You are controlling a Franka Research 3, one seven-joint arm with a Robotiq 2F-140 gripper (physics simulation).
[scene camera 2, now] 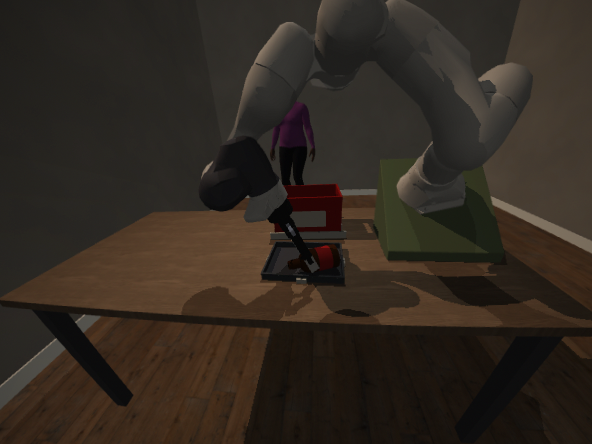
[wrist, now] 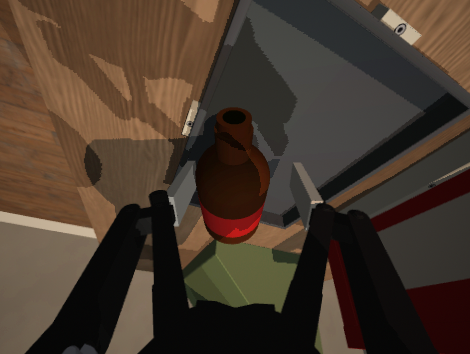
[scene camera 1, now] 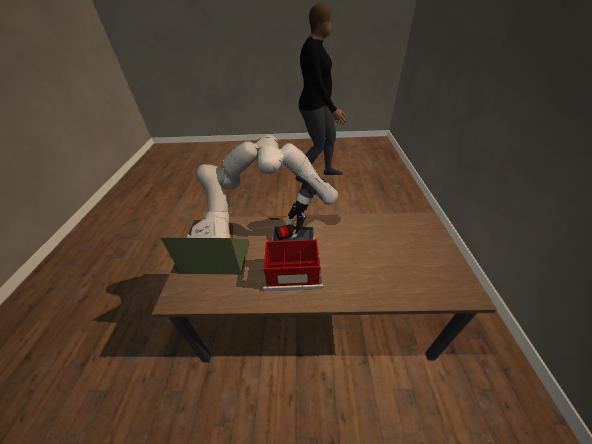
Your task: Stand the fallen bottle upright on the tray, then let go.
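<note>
The brown bottle with a red label (scene camera 1: 284, 231) (scene camera 2: 326, 258) (wrist: 232, 190) lies on its side in the dark grey tray (scene camera 2: 280, 277) (wrist: 340, 75). In scene camera 2 its neck points left and its base is at the tray's right end. My gripper (scene camera 1: 294, 226) (scene camera 2: 311, 264) (wrist: 243, 173) is open and tilted, reaching down to the bottle. In the wrist view its finger pads stand on either side of the bottle's body, near the shoulder and label. The left pad is close to the bottle and a wider gap shows at the right pad. Whether the left pad touches is unclear.
A red crate (scene camera 1: 270, 276) (scene camera 2: 334, 215) (wrist: 440, 310) stands right beside the tray, with a pale strip (scene camera 1: 293, 288) along its base. A green slanted block (scene camera 1: 205, 256) (scene camera 2: 445, 242) (wrist: 265, 270) is by the arm's base. A person (scene camera 1: 316, 75) stands behind the table in scene camera 1.
</note>
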